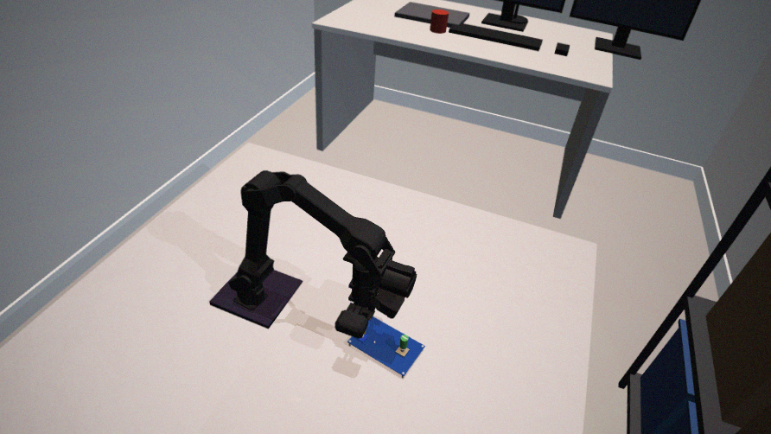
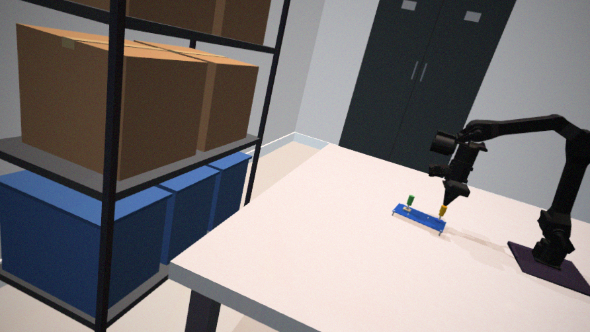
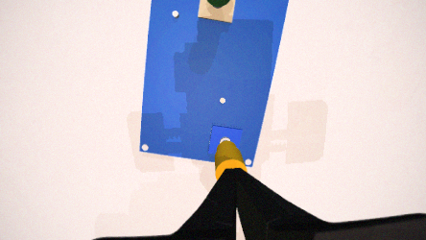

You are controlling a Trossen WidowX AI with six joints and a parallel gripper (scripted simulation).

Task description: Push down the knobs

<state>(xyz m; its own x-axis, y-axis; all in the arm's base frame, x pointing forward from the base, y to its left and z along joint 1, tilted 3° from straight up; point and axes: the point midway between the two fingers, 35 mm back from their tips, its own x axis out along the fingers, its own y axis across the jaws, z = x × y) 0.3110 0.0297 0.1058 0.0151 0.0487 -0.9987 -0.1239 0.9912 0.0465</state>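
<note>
The yellow knob lies 20 mm below my gripper tip. Round my gripper tip: green knob 100 mm ahead, 10 mm to the left, 20 mm below.
</note>
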